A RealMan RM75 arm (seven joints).
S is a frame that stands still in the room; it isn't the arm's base.
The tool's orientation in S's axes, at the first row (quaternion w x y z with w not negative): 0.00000 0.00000 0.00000 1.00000
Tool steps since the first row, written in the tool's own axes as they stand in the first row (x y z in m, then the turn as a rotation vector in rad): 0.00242 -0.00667 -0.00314 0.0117 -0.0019 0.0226; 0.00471 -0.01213 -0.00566 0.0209 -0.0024 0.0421; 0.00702 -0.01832 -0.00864 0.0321 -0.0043 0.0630; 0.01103 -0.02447 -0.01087 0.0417 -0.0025 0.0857; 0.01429 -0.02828 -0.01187 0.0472 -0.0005 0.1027; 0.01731 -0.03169 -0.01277 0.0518 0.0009 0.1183; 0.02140 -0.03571 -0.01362 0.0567 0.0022 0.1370
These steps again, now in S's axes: -0.00242 0.00667 -0.00314 -0.0117 0.0019 0.0226; -0.00471 0.01213 -0.00566 -0.0209 0.0024 0.0421; -0.00702 0.01832 -0.00864 -0.0321 0.0043 0.0630; -0.01103 0.02447 -0.01087 -0.0417 0.0025 0.0857; -0.01429 0.02828 -0.01187 -0.0472 0.0005 0.1027; -0.01731 0.03169 -0.01277 -0.0518 -0.0009 0.1183; -0.02140 0.03571 -0.01362 -0.0567 -0.0022 0.1370
